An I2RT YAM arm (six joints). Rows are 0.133 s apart.
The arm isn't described. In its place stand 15 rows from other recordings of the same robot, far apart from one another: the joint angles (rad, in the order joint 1, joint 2, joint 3, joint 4, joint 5, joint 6), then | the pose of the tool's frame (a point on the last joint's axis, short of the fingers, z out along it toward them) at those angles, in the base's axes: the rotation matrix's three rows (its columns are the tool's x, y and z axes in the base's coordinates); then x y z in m.
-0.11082 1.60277 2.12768 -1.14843 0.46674 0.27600 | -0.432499 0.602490 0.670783; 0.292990 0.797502 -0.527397; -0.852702 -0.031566 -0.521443; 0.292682 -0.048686 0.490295
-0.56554 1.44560 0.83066 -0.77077 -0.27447 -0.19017 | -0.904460 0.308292 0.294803; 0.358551 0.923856 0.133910; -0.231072 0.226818 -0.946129; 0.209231 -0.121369 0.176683
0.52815 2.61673 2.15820 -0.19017 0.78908 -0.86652 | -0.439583 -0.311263 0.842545; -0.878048 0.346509 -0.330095; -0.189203 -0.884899 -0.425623; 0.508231 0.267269 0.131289
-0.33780 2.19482 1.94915 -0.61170 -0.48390 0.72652 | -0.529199 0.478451 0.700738; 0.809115 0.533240 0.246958; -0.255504 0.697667 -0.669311; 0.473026 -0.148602 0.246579
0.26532 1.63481 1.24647 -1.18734 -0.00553 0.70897 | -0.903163 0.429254 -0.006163; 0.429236 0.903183 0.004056; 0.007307 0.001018 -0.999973; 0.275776 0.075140 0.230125
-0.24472 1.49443 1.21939 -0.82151 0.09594 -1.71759 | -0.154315 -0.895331 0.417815; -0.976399 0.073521 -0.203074; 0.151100 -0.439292 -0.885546; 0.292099 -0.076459 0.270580
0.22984 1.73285 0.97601 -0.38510 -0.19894 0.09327 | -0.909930 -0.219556 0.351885; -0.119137 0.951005 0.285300; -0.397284 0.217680 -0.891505; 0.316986 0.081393 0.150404
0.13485 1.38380 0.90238 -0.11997 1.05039 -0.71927 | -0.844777 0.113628 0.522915; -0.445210 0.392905 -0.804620; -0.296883 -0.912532 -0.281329; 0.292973 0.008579 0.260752
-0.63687 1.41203 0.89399 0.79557 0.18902 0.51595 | 0.551440 0.525752 0.647687; 0.194839 0.673760 -0.712801; -0.811142 0.519262 0.269101; 0.257809 -0.199018 0.334844
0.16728 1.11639 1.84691 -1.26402 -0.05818 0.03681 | -0.509046 -0.196987 0.837895; -0.048697 0.978492 0.200456; -0.859361 0.061238 -0.507690; 0.138575 0.025499 0.503172
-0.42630 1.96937 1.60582 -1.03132 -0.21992 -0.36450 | -0.969018 0.024986 0.245725; 0.057987 0.990078 0.127999; -0.240089 0.138282 -0.960851; 0.359959 -0.154946 0.218702
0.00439 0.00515 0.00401 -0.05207 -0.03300 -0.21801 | -0.043851 -0.047954 0.997887; -0.216364 0.975597 0.037375; -0.975328 -0.214268 -0.053156; 0.110489 0.001660 0.168754
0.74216 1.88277 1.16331 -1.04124 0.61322 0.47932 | -0.934031 -0.227708 0.275199; -0.344833 0.775751 -0.528489; -0.093145 -0.588523 -0.803097; 0.238920 0.191305 0.147178
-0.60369 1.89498 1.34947 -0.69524 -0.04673 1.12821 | 0.167615 0.941296 0.293030; 0.980883 -0.129425 -0.145322; -0.098866 0.311786 -0.944995; 0.313920 -0.214449 0.184275
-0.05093 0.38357 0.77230 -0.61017 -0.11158 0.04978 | -0.221959 -0.046911 0.973927; 0.060828 0.996230 0.061848; -0.973157 0.072970 -0.218269; 0.085960 -0.000412 0.336657
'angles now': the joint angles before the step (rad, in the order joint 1, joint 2, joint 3, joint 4, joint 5, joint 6). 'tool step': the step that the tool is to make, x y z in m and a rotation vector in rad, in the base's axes. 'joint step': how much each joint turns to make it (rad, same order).
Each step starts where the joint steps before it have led.
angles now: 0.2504, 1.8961, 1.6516, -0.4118, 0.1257, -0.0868
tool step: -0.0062, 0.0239, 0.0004, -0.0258, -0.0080, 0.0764
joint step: 0.0557, 0.0001, 0.0000, 0.0050, 0.0000, -0.0343
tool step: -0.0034, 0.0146, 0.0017, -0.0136, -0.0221, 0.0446
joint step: 0.0339, 0.0000, -0.0001, 0.0196, 0.0033, -0.0226
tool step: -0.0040, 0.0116, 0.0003, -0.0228, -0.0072, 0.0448
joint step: 0.0276, -0.0001, 0.0001, 0.0025, 0.0002, -0.0297
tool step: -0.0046, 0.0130, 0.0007, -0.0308, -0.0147, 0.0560
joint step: 0.0309, -0.0002, -0.0001, 0.0076, -0.0004, -0.0427
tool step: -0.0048, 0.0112, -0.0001, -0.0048, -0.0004, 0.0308
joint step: 0.0273, 0.0001, 0.0000, -0.0007, -0.0002, -0.0058
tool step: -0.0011, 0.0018, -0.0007, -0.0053, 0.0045, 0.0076
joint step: 0.0047, 0.0004, -0.0003, -0.0051, -0.0007, -0.0042
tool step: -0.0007, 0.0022, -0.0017, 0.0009, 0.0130, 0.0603
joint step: 0.0011, 0.0027, 0.0002, -0.0059, -0.0515, -0.0301
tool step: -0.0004, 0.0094, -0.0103, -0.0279, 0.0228, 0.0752
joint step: 0.0164, 0.0226, 0.0001, -0.0072, -0.0373, -0.0481
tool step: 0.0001, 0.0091, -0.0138, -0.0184, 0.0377, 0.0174
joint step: 0.0180, 0.0297, 0.0002, -0.0125, 0.0004, 0.0005
